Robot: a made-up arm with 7 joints. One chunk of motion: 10 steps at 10 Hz.
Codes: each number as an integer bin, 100 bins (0 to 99) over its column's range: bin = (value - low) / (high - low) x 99, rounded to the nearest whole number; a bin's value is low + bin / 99 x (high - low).
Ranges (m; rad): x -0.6..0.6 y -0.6..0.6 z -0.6..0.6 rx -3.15..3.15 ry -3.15..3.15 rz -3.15..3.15
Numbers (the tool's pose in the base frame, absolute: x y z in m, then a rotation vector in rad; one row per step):
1: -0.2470 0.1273 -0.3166 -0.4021 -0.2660 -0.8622
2: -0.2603 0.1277 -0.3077 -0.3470 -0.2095 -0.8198
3: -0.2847 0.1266 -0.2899 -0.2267 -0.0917 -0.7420
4: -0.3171 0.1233 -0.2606 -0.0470 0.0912 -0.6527
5: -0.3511 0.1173 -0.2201 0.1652 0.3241 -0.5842
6: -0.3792 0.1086 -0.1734 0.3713 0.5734 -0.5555
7: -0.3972 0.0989 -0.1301 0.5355 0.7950 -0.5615
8: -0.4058 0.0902 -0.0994 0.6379 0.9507 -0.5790
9: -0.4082 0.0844 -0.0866 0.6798 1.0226 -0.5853
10: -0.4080 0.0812 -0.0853 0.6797 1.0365 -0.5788
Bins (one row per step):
1: 29 60 23 43 45 36
2: 28 60 24 44 46 37
3: 26 60 26 46 48 38
4: 23 60 28 49 51 39
5: 21 59 31 52 55 40
6: 18 58 35 55 59 41
7: 17 58 39 58 62 41
8: 16 57 41 60 64 40
9: 16 56 42 60 66 40
10: 16 56 42 60 66 40

